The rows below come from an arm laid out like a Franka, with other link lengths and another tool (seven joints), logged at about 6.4 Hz.
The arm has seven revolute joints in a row. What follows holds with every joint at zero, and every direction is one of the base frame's. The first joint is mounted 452.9 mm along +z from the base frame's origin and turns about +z. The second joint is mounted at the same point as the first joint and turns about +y. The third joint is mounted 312.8 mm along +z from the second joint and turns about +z. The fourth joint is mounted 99 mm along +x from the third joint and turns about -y. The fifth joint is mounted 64.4 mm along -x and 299.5 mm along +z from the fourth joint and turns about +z. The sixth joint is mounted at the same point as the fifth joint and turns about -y. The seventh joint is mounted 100.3 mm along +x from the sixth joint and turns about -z. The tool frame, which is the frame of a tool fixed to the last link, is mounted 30 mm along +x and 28 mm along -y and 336.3 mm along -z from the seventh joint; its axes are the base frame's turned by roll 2.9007, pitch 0 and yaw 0.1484 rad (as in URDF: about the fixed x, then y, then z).
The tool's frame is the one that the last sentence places.
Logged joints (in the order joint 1, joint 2, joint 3, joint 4, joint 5, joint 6, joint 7), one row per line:
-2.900, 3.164, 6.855, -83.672, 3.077, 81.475, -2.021
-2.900, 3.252, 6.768, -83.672, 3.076, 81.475, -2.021
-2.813, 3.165, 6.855, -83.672, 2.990, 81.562, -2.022
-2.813, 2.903, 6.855, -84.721, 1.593, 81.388, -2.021
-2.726, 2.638, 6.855, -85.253, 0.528, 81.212, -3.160
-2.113, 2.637, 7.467, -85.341, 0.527, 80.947, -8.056
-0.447, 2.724, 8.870, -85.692, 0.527, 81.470, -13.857
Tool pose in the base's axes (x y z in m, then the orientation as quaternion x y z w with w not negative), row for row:
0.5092, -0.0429, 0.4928, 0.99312, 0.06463, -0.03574, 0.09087
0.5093, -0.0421, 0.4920, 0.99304, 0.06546, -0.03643, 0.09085
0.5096, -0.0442, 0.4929, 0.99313, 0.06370, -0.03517, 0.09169
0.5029, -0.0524, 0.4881, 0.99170, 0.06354, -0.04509, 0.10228
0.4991, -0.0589, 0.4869, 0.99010, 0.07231, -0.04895, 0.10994
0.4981, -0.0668, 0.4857, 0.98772, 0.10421, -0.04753, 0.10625
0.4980, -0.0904, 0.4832, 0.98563, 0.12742, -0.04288, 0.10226
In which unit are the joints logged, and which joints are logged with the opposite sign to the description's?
The joints are logged in degrees. Opposite sign: joint 1, joint 3.
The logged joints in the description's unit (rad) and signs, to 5 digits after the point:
0.05061, 0.05522, -0.11964, -1.46035, 0.05370, 1.42201, -0.03527
0.05061, 0.05676, -0.11812, -1.46035, 0.05369, 1.42201, -0.03527
0.04910, 0.05524, -0.11964, -1.46035, 0.05219, 1.42353, -0.03529
0.04910, 0.05067, -0.11964, -1.47866, 0.02780, 1.42049, -0.03527
0.04758, 0.04604, -0.11964, -1.48795, 0.00922, 1.41742, -0.05515
0.03688, 0.04602, -0.13032, -1.48948, 0.00920, 1.41279, -0.14060
0.00780, 0.04754, -0.15481, -1.49561, 0.00920, 1.42192, -0.24185

